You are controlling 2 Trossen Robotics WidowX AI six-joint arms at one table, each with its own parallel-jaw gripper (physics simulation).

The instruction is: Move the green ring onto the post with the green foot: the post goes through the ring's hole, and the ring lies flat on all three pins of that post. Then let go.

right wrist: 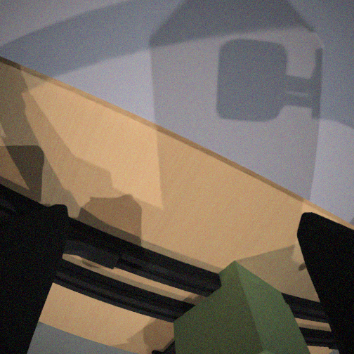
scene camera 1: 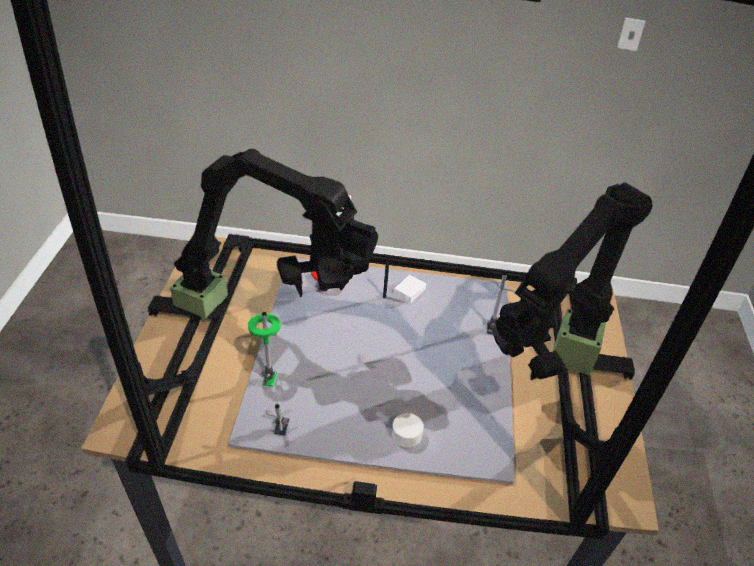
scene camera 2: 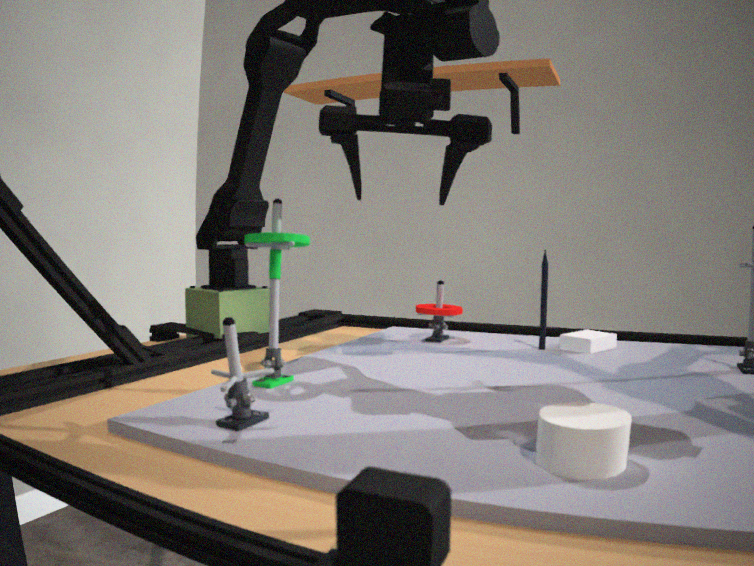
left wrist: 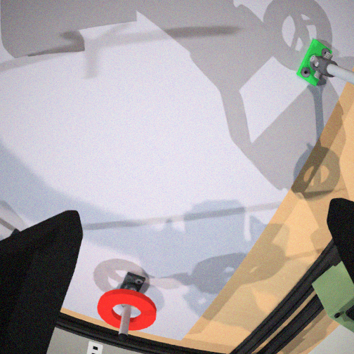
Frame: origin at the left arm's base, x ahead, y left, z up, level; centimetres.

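Where they show: left gripper, fingertip midpoint: (scene camera 1: 320, 292) (scene camera 2: 400, 202); right gripper, fingertip midpoint: (scene camera 1: 523, 363); left arm's base at its link origin: (scene camera 1: 197, 281) (scene camera 2: 228, 288); right arm's base at its link origin: (scene camera 1: 583, 327).
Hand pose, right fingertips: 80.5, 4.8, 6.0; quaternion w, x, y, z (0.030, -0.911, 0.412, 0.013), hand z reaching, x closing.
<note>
Things, the pixels of their top centre, and the offset from my right fingertips, as dx, dy, dz. "*": a spot on its surface instead.
- green ring at its top centre: (scene camera 2: 276, 232) (scene camera 1: 263, 322) -54.0, -16.3, +2.3
- post with the green foot, surface spot: (scene camera 2: 274, 310) (scene camera 1: 268, 355) * -52.4, -17.9, -5.8
- red ring at its top centre: (scene camera 2: 439, 306) (scene camera 1: 324, 270) -55.4, +15.7, -8.3
- short post at a spot on its surface: (scene camera 2: 232, 347) (scene camera 1: 279, 412) * -43.0, -29.7, -6.9
- dark rod at its top centre: (scene camera 2: 545, 249) (scene camera 1: 388, 256) -39.6, +18.8, +0.6
- white block at its top centre: (scene camera 2: 588, 334) (scene camera 1: 410, 286) -34.4, +23.8, -11.4
- white cylinder at its top centre: (scene camera 2: 585, 414) (scene camera 1: 408, 425) -18.3, -18.7, -9.9
The green ring (scene camera 1: 254, 327) (scene camera 2: 258, 239) is around the post with the green foot (scene camera 1: 266, 359) (scene camera 2: 274, 310) (left wrist: 342, 73), near its top. It looks level, with grey pins showing directly beneath it in scene camera 2; whether it touches all three cannot be seen. The ring does not show in the left wrist view. My left gripper (scene camera 1: 315, 291) (scene camera 2: 400, 201) (left wrist: 208, 218) is open and empty, higher than the ring and away from it, towards the back. My right gripper (scene camera 1: 522, 360) (right wrist: 186, 222) is open and empty at the right side, far from the ring.
A red ring (scene camera 1: 314, 275) (scene camera 2: 426, 310) (left wrist: 145, 305) is on a short post at the back. A short post (scene camera 1: 278, 415) (scene camera 2: 232, 347) stands front left. A dark rod (scene camera 1: 385, 280) (scene camera 2: 543, 298), white block (scene camera 1: 409, 288) (scene camera 2: 587, 341) and white cylinder (scene camera 1: 408, 430) (scene camera 2: 583, 441) stand on the board.
</note>
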